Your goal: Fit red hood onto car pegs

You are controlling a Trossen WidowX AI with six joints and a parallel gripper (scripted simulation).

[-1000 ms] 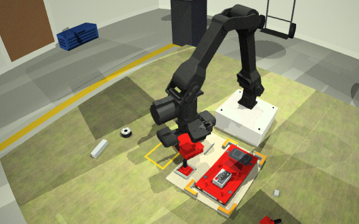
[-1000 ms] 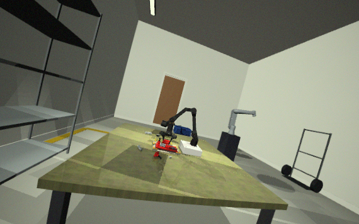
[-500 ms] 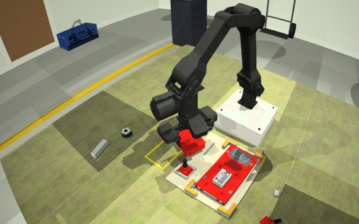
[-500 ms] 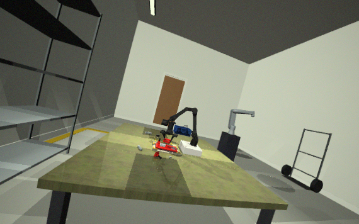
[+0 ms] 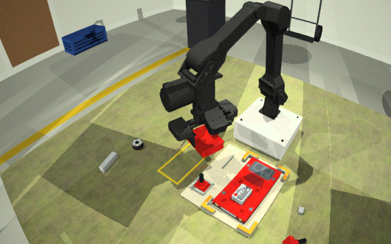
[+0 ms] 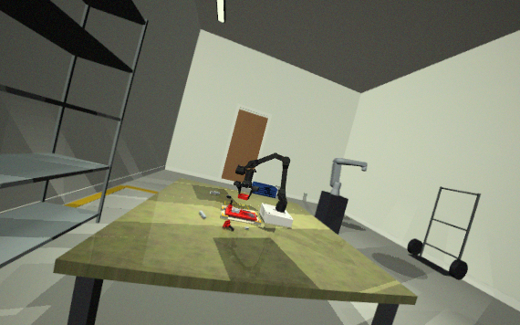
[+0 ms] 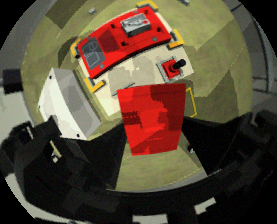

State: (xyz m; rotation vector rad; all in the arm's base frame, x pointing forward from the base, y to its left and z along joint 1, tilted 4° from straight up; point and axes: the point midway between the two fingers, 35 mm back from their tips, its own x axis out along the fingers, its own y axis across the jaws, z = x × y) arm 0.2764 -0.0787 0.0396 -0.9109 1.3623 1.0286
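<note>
Now: the white-grey engine block 5 cm ahead of my gripper tip, 18 cm to the left of it and 6 cm below it. Also, from my gripper tip: black post 8 cm ahead, 6 cm to the left, 5 cm below; then black ring 10 cm ahead, 22 cm to the right, 8 cm below; then red hood 1 cm above.
</note>
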